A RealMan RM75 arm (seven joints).
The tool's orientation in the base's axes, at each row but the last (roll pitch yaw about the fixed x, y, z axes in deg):
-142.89, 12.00, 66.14
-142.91, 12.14, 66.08
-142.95, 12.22, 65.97
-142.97, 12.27, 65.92
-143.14, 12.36, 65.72
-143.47, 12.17, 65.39
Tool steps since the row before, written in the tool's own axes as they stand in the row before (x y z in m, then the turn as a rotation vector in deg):
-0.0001, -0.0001, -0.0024, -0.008, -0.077, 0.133
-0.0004, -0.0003, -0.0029, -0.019, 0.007, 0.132
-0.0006, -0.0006, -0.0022, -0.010, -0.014, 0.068
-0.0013, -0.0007, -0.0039, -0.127, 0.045, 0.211
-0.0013, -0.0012, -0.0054, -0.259, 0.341, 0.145
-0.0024, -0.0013, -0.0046, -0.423, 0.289, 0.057
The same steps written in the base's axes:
0.0014, -0.0003, 0.0020, -0.138, 0.039, -0.057
0.0014, -0.0005, 0.0025, -0.085, -0.008, -0.103
0.0007, -0.0005, 0.0022, -0.056, 0.003, -0.043
0.0014, -0.0012, 0.0037, -0.151, -0.114, -0.164
0.0020, -0.0011, 0.0052, 0.037, -0.370, -0.258
0.0010, -0.0020, 0.0049, -0.011, -0.500, -0.124

